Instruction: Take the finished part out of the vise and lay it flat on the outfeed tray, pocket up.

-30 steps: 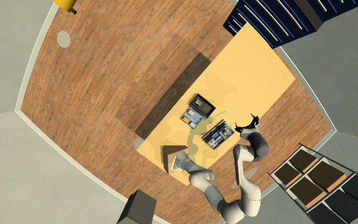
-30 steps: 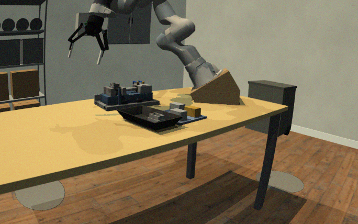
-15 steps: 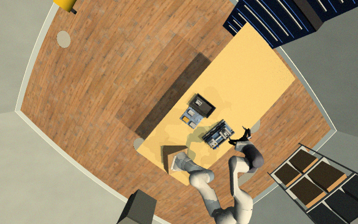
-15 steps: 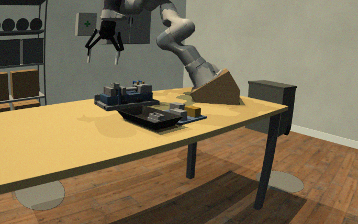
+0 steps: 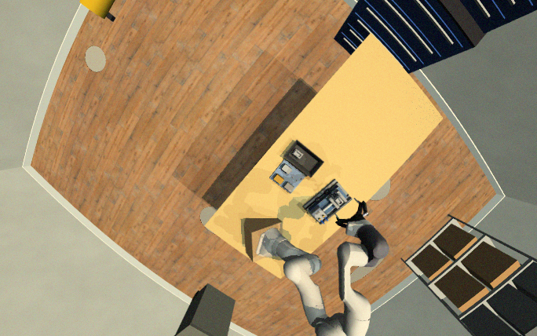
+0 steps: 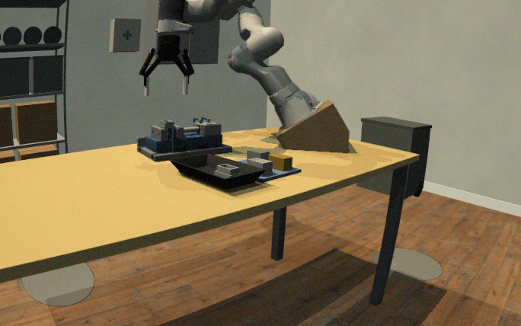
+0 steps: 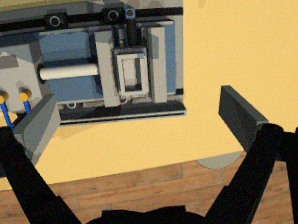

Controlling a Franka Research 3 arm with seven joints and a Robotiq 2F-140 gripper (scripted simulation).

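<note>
My hand is 7 cm past the vise, 3 cm to the right of it and 18 cm above it. From my hand the other things lie so: yellow block: 6 cm behind, 42 cm to the left, 19 cm below.
</note>
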